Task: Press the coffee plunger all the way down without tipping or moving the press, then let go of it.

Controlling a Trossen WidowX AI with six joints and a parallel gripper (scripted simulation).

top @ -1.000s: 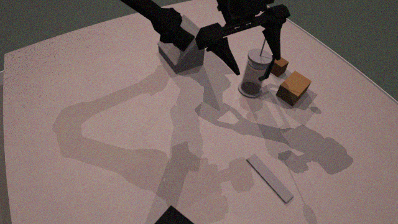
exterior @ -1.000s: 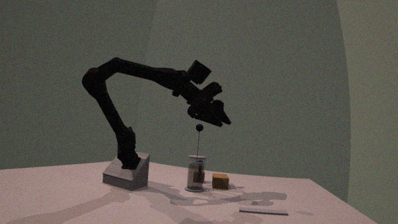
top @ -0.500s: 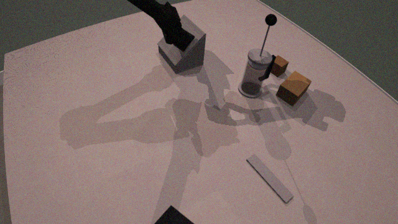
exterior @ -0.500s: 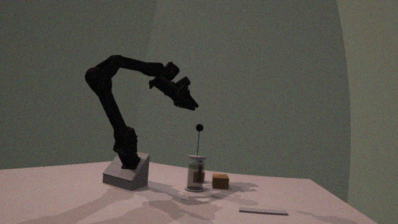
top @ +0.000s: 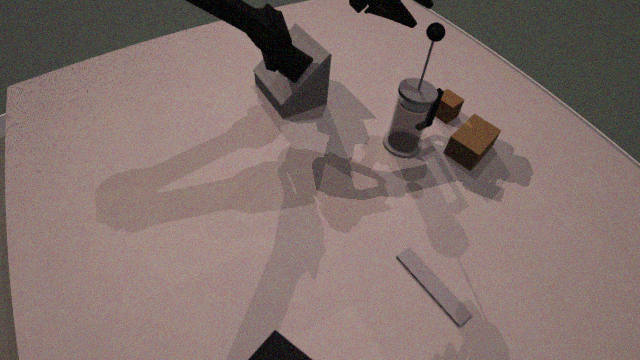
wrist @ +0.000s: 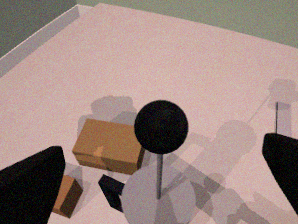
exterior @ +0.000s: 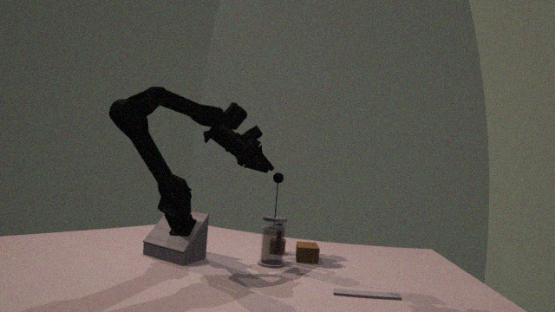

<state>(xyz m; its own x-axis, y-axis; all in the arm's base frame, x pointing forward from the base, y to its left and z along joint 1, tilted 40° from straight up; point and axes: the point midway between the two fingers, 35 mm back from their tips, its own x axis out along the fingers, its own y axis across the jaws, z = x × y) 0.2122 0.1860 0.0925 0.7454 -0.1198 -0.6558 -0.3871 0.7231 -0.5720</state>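
My gripper tip is now 15 cm above the glass coffee press, 3 cm to the right of it and 3 cm short of it. The rest, counted from my gripper tip: flat grey strip (28 cm below, 28 cm ahead, 18 cm to the right).
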